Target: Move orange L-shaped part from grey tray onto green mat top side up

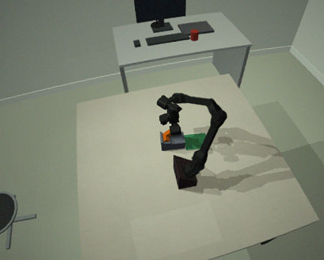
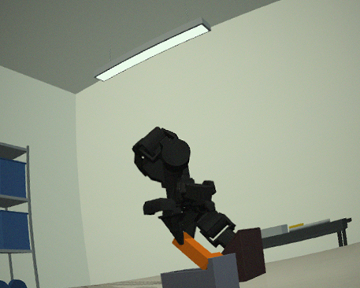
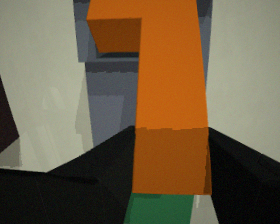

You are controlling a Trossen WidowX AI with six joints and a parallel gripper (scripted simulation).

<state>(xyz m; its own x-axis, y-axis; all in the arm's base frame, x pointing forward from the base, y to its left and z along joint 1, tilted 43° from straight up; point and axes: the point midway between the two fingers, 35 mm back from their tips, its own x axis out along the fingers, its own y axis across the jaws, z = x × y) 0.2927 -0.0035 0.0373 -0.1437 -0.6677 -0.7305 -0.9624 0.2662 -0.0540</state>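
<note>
Right now my gripper tip is 14 cm to the left of the green mat, 14 cm above it and 5 cm past it. Round my gripper tip: orange L-shaped part 3 cm to the left, 3 cm below, 1 cm behind.
</note>
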